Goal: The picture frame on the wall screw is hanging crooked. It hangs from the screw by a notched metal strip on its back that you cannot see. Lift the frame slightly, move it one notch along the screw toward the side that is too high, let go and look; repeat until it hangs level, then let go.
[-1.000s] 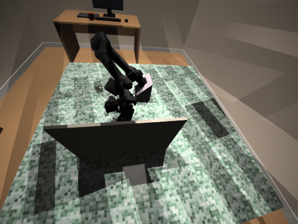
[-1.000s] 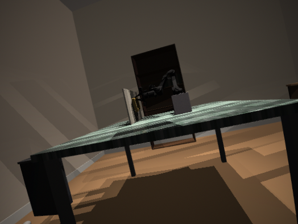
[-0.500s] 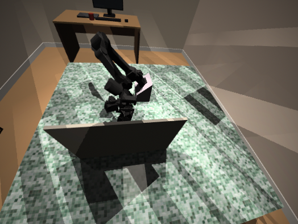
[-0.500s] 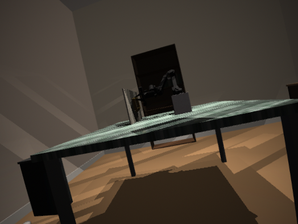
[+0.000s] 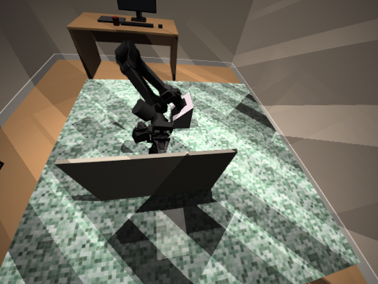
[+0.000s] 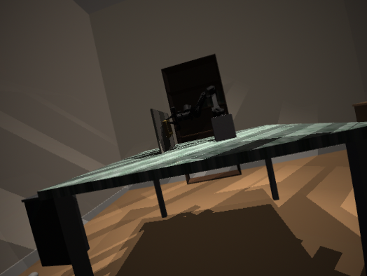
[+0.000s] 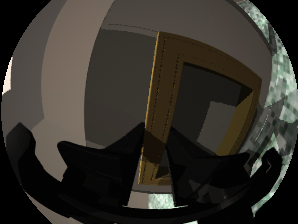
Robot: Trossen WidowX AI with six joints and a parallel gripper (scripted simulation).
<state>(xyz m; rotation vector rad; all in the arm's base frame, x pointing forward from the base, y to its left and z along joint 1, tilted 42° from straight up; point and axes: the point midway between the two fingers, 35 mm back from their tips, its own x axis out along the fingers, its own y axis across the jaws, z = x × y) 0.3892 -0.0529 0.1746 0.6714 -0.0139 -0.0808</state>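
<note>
The gold picture frame is 1 cm to the right of my gripper tip and 5 cm below it. The rest, counted from my gripper tip: grey wall panel 2 cm ahead, 1 cm to the right, 7 cm below.
</note>
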